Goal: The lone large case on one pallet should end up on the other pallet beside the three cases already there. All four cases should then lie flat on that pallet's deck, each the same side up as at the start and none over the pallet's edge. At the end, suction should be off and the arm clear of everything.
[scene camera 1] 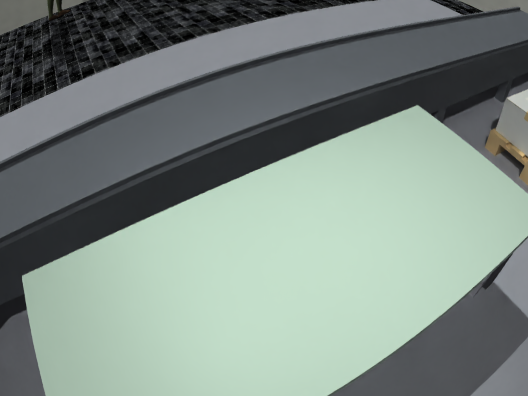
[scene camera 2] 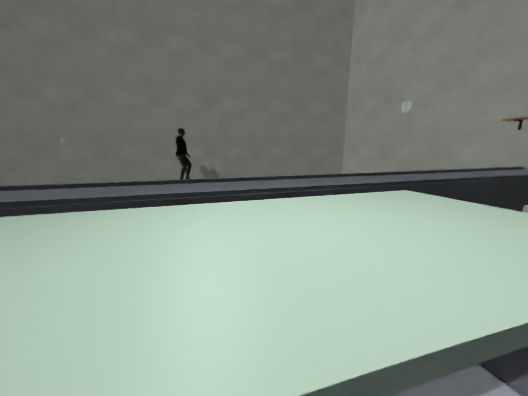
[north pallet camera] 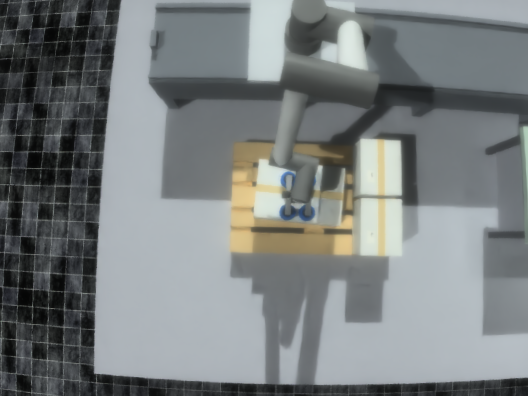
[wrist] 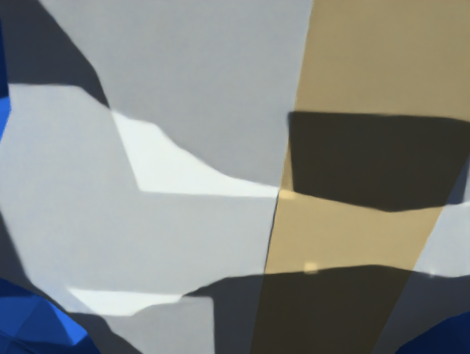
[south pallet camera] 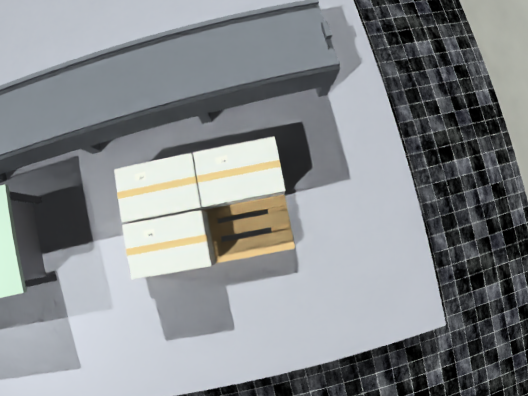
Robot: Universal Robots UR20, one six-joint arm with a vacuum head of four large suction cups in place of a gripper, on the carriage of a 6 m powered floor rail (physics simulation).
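Frame: origin at the arm's base, x ahead, y right, z down, level; centimetres.
Where they show: end effector, tool point: point(wrist: 243, 253); arm's base, origin of the base link: point(north pallet camera: 302, 39).
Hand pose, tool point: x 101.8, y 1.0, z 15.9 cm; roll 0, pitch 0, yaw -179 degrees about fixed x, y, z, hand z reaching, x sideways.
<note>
Each offset is from my tool point to the centre of the thing. "*": to the spot under its first point. Level surfaces: height alone.
In the north pallet camera the lone white case point(north pallet camera: 269, 206) with tan tape lies flat near the middle of its wooden pallet point(north pallet camera: 242, 241). My suction head point(north pallet camera: 298, 196), with blue cups, is over the case's left and middle part. In the wrist view the case top {* dx +2.5, dy +0.0, dz +0.9 cm} point(wrist: 165, 230) fills the picture, with cups at the edges and their shadows on it. The cups look close above the case, with nothing held; contact cannot be made out. In the south pallet camera three white cases point(south pallet camera: 152, 206) point(south pallet camera: 240, 184) point(south pallet camera: 170, 227) lie flat on the other pallet point(south pallet camera: 277, 223); its lower right quarter is bare.
Two white cases {dx -22.1, dy -57.0, dz +15.1 cm} point(north pallet camera: 367, 155) {dx +18.5, dy -57.0, dz +14.9 cm} point(north pallet camera: 367, 215) stand along the lone case's pallet at the right. The floor rail point(north pallet camera: 200, 45) point(south pallet camera: 200, 75) runs behind the pallets. A pale green table {dz -11.9 cm} point(scene camera 1: 280, 260) point(scene camera 2: 250, 280) stands between them. A person point(scene camera 2: 182, 152) is far back by the wall.
</note>
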